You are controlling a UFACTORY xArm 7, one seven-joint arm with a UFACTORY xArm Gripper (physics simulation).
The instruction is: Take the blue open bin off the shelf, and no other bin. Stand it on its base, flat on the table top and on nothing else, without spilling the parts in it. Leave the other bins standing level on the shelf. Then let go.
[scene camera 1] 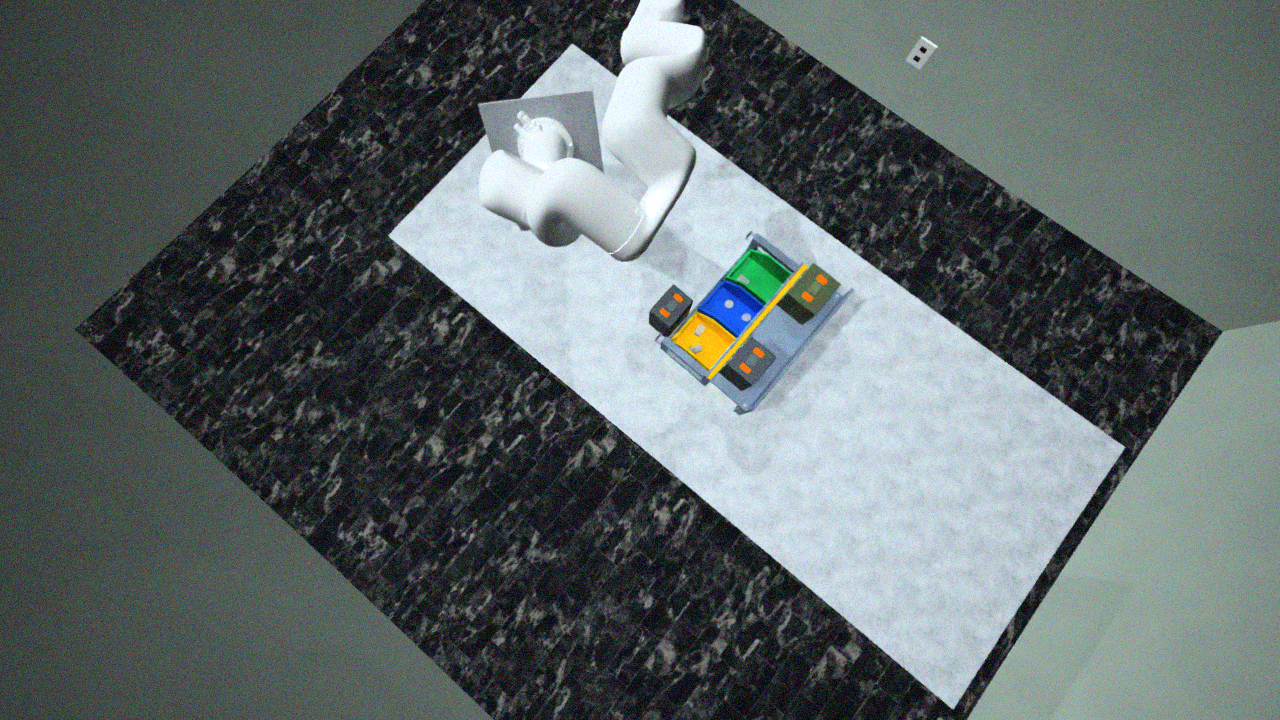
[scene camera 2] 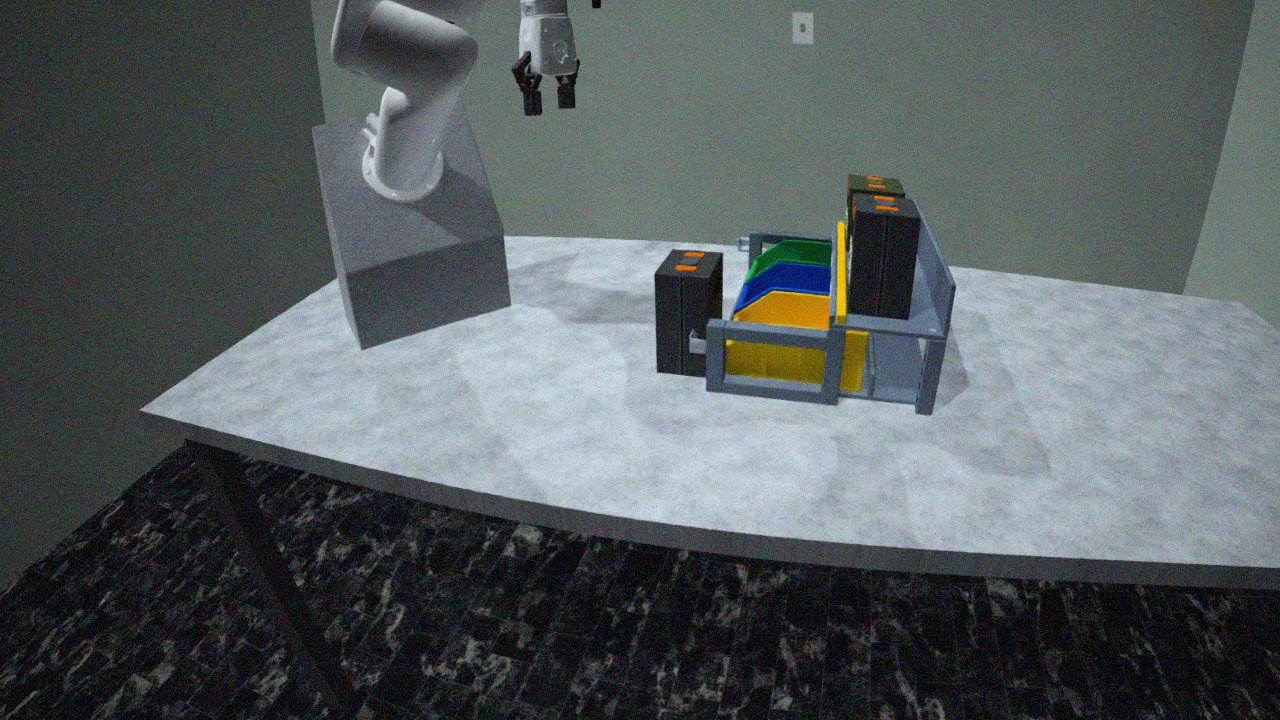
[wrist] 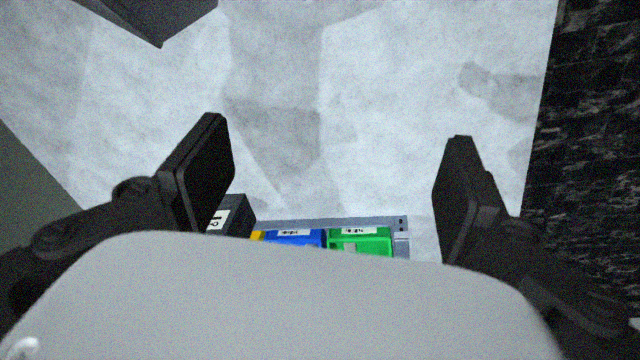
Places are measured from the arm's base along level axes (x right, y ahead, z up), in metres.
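Pixels of known places: gripper, fingertip midpoint: (scene camera 2: 550,111) (wrist: 332,154); arm's base, link origin: (scene camera 1: 546,146) (scene camera 2: 402,166).
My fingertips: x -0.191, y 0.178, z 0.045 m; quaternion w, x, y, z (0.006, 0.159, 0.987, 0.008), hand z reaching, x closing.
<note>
Ahead of a thing's pixels: the offset from my fingertips to its middle. "pt": to the spot under its first point. Level surfaces: height alone.
The blue open bin @(dx +0.199, dy +0.403, dz -0.240 m) (scene camera 1: 733,317) (scene camera 2: 792,275) (wrist: 300,240) stands in the shelf (scene camera 1: 789,344) (scene camera 2: 778,334) (wrist: 350,220) between the green bin @(dx +0.088, dy +0.413, dz -0.240 m) (scene camera 1: 760,266) (scene camera 2: 801,252) (wrist: 371,245) and the yellow bin @(dx +0.311, dy +0.395, dz -0.240 m) (scene camera 1: 708,348) (scene camera 2: 787,309) (wrist: 257,235). Small light parts lie in the blue bin. The bins look level. My gripper (scene camera 2: 549,98) (wrist: 332,154) is open and empty, high above the table, on the arm-base side of the shelf. In the scene camera 1 view the arm hides the gripper. In the wrist view my gripper's housing hides much of the bins.
A dark box @(dx +0.301, dy +0.263, dz -0.218 m) (scene camera 1: 669,309) (scene camera 2: 687,317) (wrist: 235,212) stands on the table @(dz -0.283 m) (scene camera 1: 895,501) (scene camera 2: 537,429) close before the shelf's open side, near the yellow bin. Two more boxes @(pt dx +0.337, dy +0.491, dz -0.060 m) (scene camera 1: 750,365) (scene camera 2: 881,259) stand on the upper shelf behind a yellow bar @(dx +0.204, dy +0.456, dz -0.176 m) (scene camera 2: 839,268). The arm's grey pedestal (scene camera 2: 420,291) stands beyond.
</note>
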